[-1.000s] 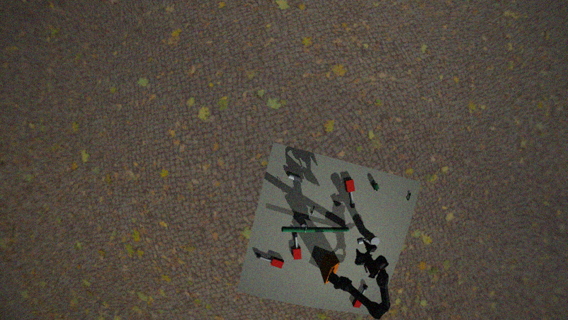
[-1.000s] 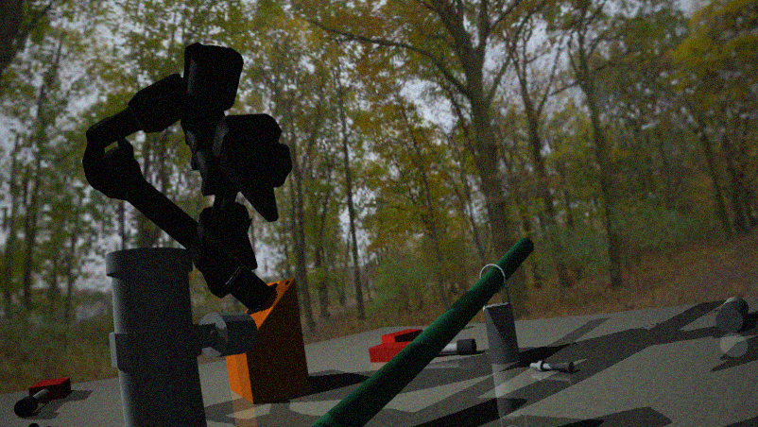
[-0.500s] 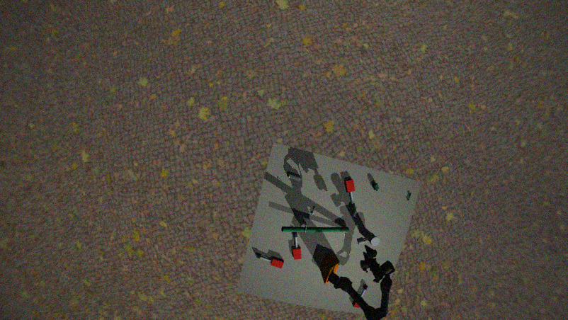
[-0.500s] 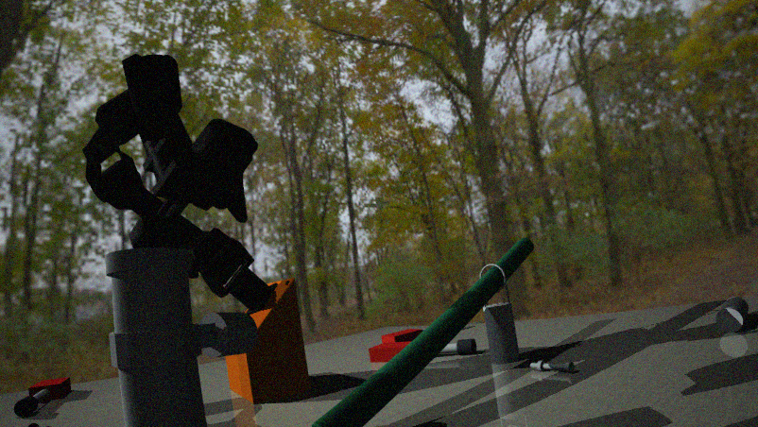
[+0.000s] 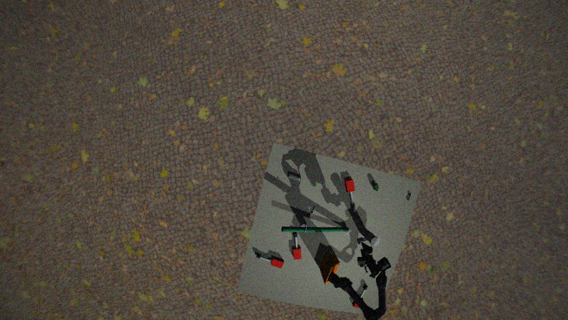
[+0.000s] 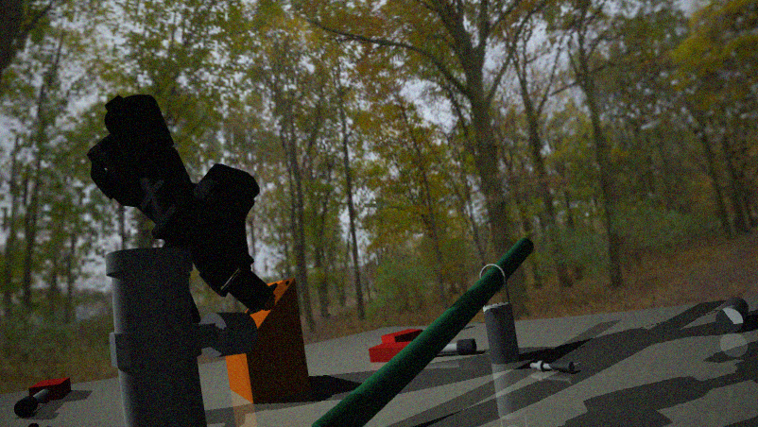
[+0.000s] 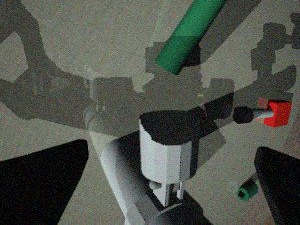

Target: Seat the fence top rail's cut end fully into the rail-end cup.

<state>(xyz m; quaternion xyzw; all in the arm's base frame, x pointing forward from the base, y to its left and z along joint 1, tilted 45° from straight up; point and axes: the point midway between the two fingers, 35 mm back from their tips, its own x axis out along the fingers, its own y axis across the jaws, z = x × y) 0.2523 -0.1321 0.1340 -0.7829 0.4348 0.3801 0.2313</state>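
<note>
The brace band with rail-end cup is 4 cm ahead of my gripper tip, 4 cm to the right of it and 3 cm below it. Round my gripper tip: small grey post (7 cm ahead, 42 cm to the left, 6 cm below); then small green piece (41 cm ahead, 12 cm to the right, 15 cm below).
</note>
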